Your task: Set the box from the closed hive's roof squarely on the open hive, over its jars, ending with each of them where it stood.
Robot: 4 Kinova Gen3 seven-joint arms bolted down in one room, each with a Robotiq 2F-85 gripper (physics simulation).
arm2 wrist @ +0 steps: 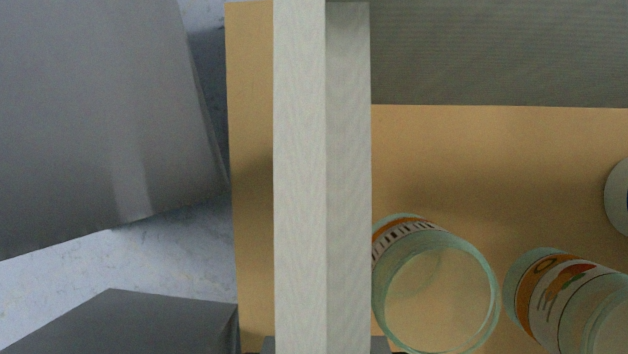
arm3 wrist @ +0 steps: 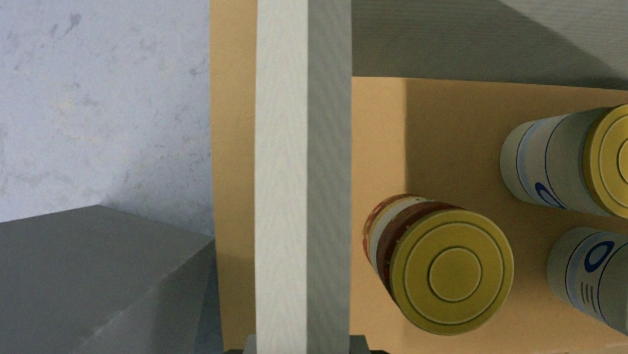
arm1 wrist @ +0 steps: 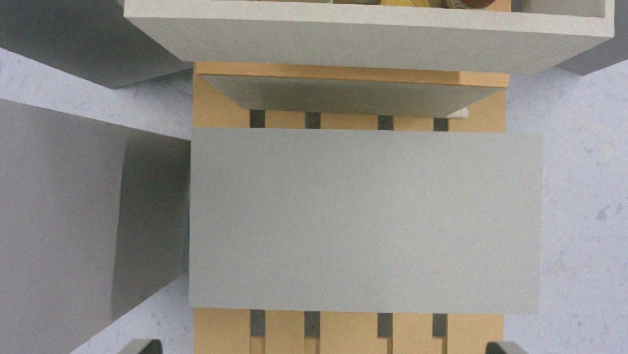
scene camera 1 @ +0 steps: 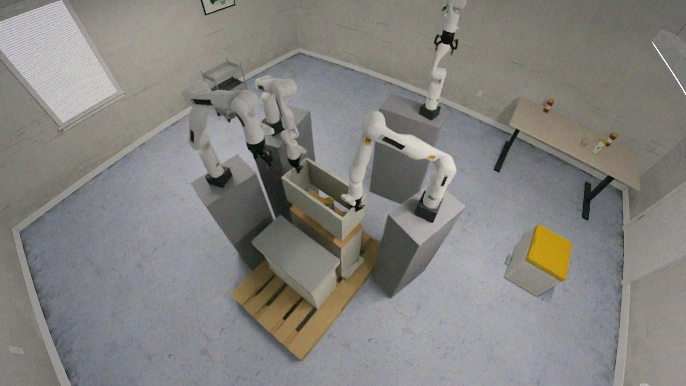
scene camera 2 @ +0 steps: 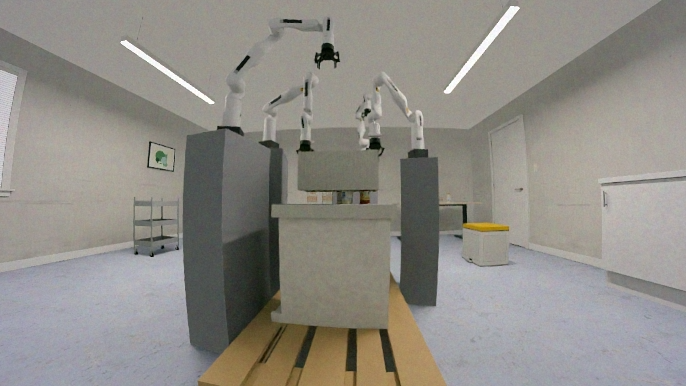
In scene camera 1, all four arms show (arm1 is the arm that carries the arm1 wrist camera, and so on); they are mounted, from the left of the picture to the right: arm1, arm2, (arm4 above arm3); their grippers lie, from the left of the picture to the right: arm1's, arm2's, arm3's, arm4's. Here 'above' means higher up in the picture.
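Observation:
The open pale box (arm1 wrist: 320, 45) (arm2 wrist: 300, 175) (arm3 wrist: 282, 175) (scene camera 1: 315, 207) (scene camera 2: 337, 171) hangs level above the open hive (arm2 wrist: 252, 215) (arm3 wrist: 234, 150) (scene camera 1: 351, 255). Arm2's gripper (arm2 wrist: 325, 345) (scene camera 1: 298, 168) is shut on its left end wall in scene camera 1, arm3's gripper (arm3 wrist: 303, 345) (scene camera 1: 358, 205) on its right one. Clear jars (arm2 wrist: 440, 295) and gold-lidded jars (arm3 wrist: 450, 272) (scene camera 1: 328, 201) stand upright inside its outline; jars (scene camera 2: 365, 197) show below its lower edge in scene camera 2. Arm1's gripper (arm1 wrist: 324, 346) (scene camera 1: 265, 159) is open. Arm4's gripper (scene camera 1: 445, 47) is open, far from the box.
The closed hive (arm1 wrist: 365, 220) (scene camera 1: 297, 250) (scene camera 2: 335, 270) stands beside the open one on the wooden pallet (arm1 wrist: 222, 330) (scene camera 1: 320, 325) (scene camera 2: 320, 365). Grey pedestals (scene camera 1: 410, 250) (scene camera 2: 205, 240) flank them. A long table (scene camera 1: 565, 132), a yellow-lidded bin (scene camera 1: 550, 252) (scene camera 2: 486, 245) and a cart (scene camera 2: 156, 222) stand farther off.

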